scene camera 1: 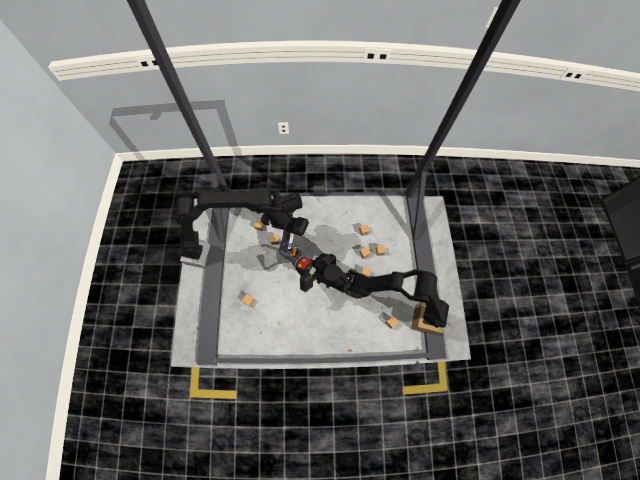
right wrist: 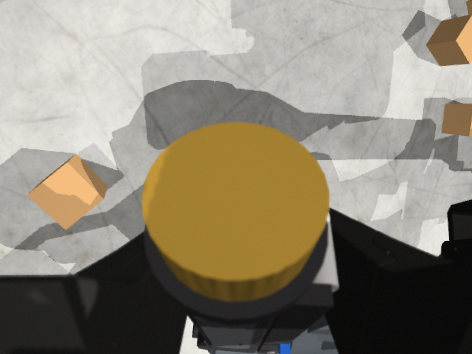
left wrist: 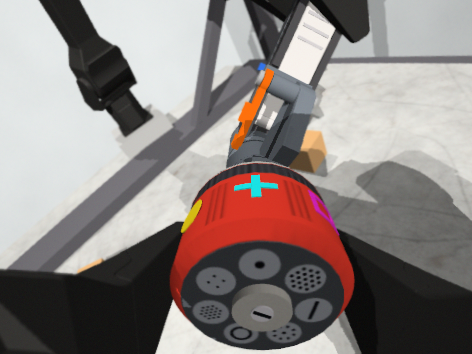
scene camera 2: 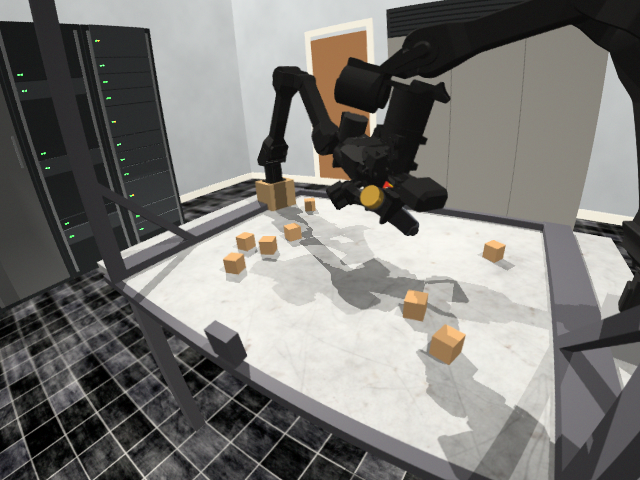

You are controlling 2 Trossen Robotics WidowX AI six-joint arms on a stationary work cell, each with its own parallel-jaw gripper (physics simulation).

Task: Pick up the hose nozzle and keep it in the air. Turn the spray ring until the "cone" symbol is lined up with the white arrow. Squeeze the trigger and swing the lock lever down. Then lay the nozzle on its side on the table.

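Places are measured from the left arm's base along level axes (x back, y left, z down), in centimetres.
Pixels of known places: left gripper, between the fingertips: (scene camera 1: 301, 264) (left wrist: 256, 235); right gripper, between the fingertips: (scene camera 1: 292, 230) (right wrist: 248, 211) (left wrist: 343, 43) (scene camera 2: 374, 217); left arm's base, origin of its link: (scene camera 1: 432, 317) (scene camera 2: 274, 180); right arm's base, origin of its link: (scene camera 1: 194, 251) (left wrist: 135, 123).
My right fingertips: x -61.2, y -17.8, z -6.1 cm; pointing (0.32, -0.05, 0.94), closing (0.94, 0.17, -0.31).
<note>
For each thing: its top centre in the pictures, then the offset to it from my right fingertips. "*": a spot on its surface instead. Level surfaces: height alone.
- hose nozzle, a spot on its surface: (left wrist: 295, 117) * dx +5.2, dy +7.5, dz -1.1 cm
- red spray ring, centre of its top: (left wrist: 220, 203) (scene camera 1: 304, 263) dx +8.3, dy +12.2, dz -2.3 cm
- cyan plus, a spot on its surface: (left wrist: 256, 185) * dx +7.9, dy +10.9, dz -1.7 cm
- orange trigger, a spot on its surface: (left wrist: 252, 110) * dx +3.7, dy +8.6, dz -1.7 cm
- small blue tab, a spot on its surface: (left wrist: 261, 66) * dx -0.1, dy +5.8, dz -1.7 cm
- table, height of its surface: dz +15.2 cm
- dark block, centre of its top: (scene camera 2: 221, 329) (scene camera 1: 319, 188) dx +3.5, dy -27.3, dz +9.5 cm
The hose nozzle (scene camera 1: 292, 252) (left wrist: 295, 117) is held above the table between both grippers. Its yellow end cap (scene camera 2: 371, 196) (right wrist: 235, 200) faces the right wrist camera. My right gripper (right wrist: 248, 211) is shut on the nozzle's handle. My left gripper (left wrist: 256, 235) is shut on the red spray ring (scene camera 1: 303, 263) (left wrist: 260, 220). In the left wrist view, a cyan plus (left wrist: 256, 185) is uppermost on the ring, a yellow disc left, a magenta outline right. The orange trigger (left wrist: 252, 110) and a small blue tab (left wrist: 261, 66) lie beyond. The cone symbol and white arrow do not show.
Several loose orange cubes (scene camera 1: 248, 300) (scene camera 2: 447, 344) (right wrist: 67, 192) lie on the table (scene camera 1: 310, 330) (scene camera 2: 330, 372) around and below the arms. A dark block (scene camera 2: 225, 343) stands at the near table edge in scene camera 2. Frame posts (scene camera 1: 421, 206) rise at the table's sides.
</note>
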